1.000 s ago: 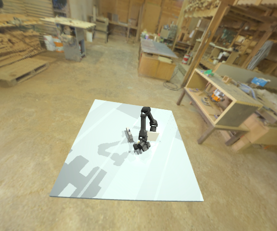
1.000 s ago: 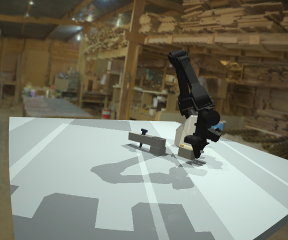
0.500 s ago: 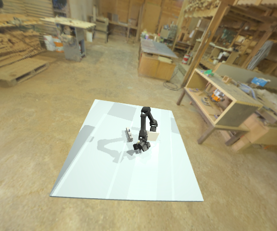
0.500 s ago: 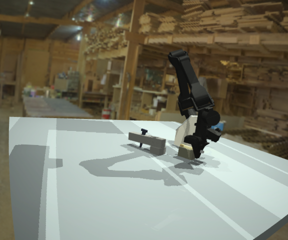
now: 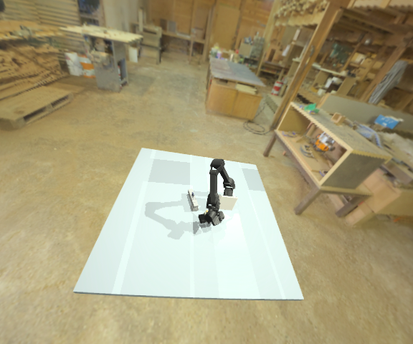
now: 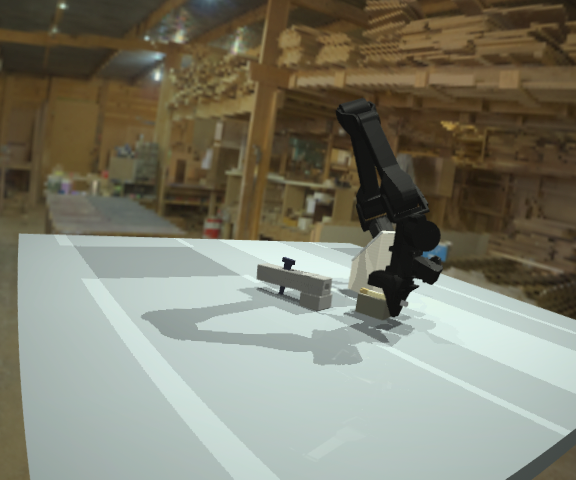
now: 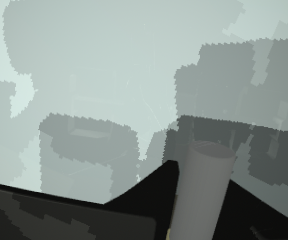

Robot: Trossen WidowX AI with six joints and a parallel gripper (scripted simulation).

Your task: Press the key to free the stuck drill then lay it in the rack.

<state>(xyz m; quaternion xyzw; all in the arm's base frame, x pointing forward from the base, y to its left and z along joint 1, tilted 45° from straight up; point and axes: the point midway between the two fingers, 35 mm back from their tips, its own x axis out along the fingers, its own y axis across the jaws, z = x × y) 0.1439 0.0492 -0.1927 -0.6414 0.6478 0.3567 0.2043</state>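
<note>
My gripper tip is 10 mm short of the drill, 40 mm to the left of it and 30 mm below it. Round my gripper tip: dark t-shaped key (120 mm ahead, 230 mm to the right, 40 mm above); rack block (10 mm ahead, 50 mm to the right, 10 mm above); grey fixture (110 mm ahead, 200 mm to the right, 30 mm above).
</note>
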